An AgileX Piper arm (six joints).
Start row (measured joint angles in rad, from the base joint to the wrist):
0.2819, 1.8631, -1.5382, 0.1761, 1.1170, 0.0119
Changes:
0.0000, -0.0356, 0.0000, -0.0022, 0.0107, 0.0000
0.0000, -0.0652, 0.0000, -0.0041, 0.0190, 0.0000
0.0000, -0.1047, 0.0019, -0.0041, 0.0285, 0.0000
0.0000, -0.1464, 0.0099, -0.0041, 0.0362, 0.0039
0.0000, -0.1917, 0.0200, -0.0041, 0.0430, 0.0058
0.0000, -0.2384, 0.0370, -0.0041, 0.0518, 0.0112
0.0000, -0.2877, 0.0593, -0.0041, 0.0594, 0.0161
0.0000, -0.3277, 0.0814, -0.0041, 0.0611, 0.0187
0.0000, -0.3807, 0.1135, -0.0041, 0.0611, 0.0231
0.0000, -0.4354, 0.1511, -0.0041, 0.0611, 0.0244
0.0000, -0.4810, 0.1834, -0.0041, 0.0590, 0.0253
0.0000, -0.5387, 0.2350, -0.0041, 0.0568, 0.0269
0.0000, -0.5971, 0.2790, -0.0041, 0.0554, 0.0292
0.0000, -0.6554, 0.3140, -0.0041, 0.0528, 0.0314
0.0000, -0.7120, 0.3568, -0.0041, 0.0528, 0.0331
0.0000, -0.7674, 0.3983, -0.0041, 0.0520, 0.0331
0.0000, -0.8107, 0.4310, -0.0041, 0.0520, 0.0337
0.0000, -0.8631, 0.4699, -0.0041, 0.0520, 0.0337
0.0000, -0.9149, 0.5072, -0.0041, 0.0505, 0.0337
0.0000, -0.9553, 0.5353, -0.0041, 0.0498, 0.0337
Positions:
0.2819, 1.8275, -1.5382, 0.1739, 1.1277, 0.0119
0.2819, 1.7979, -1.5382, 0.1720, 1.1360, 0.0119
0.2819, 1.7584, -1.5363, 0.1720, 1.1455, 0.0119
0.2819, 1.7167, -1.5283, 0.1720, 1.1532, 0.0158
0.2819, 1.6714, -1.5182, 0.1720, 1.1600, 0.0177
0.2819, 1.6247, -1.5012, 0.1720, 1.1688, 0.0231
0.2819, 1.5754, -1.4789, 0.1720, 1.1764, 0.0280
0.2819, 1.5354, -1.4568, 0.1720, 1.1781, 0.0306
0.2819, 1.4824, -1.4247, 0.1720, 1.1781, 0.0350
0.2819, 1.4277, -1.3871, 0.1720, 1.1781, 0.0363
0.2819, 1.3821, -1.3548, 0.1720, 1.1760, 0.0372
0.2819, 1.3244, -1.3032, 0.1720, 1.1738, 0.0388
0.2819, 1.2660, -1.2592, 0.1720, 1.1724, 0.0411
0.2819, 1.2077, -1.2242, 0.1720, 1.1698, 0.0433
0.2819, 1.1511, -1.1814, 0.1720, 1.1698, 0.0450
0.2819, 1.0957, -1.1399, 0.1720, 1.1690, 0.0450
0.2819, 1.0524, -1.1072, 0.1720, 1.1690, 0.0456
0.2819, 1.0000, -1.0683, 0.1720, 1.1690, 0.0456
0.2819, 0.9482, -1.0310, 0.1720, 1.1675, 0.0456
0.2819, 0.9078, -1.0029, 0.1720, 1.1668, 0.0456

